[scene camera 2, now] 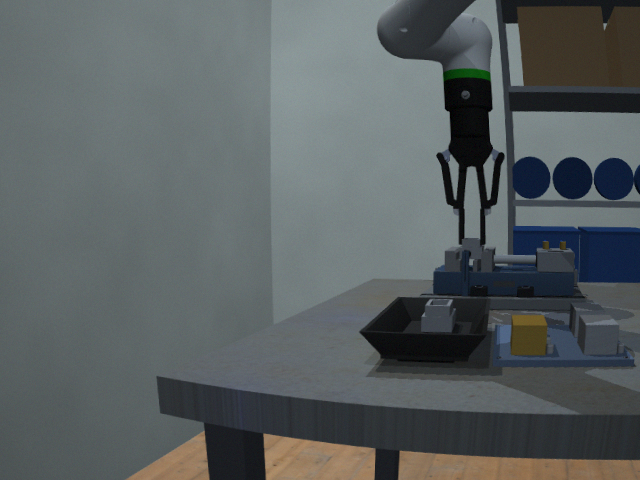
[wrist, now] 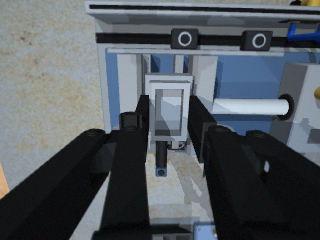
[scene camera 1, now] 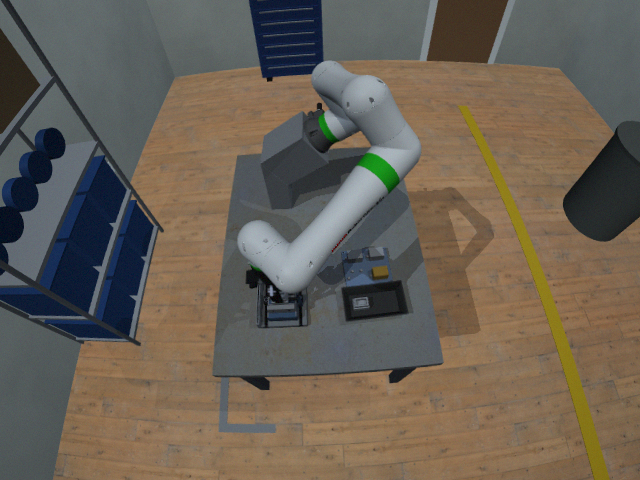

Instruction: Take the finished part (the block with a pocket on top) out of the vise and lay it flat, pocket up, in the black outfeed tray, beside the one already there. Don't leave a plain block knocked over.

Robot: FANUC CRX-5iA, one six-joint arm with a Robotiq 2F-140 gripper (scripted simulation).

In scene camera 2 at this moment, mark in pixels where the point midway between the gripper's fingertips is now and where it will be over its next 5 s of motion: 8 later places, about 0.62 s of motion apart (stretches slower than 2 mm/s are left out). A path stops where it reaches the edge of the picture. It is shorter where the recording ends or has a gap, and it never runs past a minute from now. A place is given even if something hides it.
My gripper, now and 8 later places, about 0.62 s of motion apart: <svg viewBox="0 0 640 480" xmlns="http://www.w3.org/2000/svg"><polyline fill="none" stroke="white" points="472,244 472,239 472,224 471,219 443,219 427,224 431,229 431,239 431,262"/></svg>
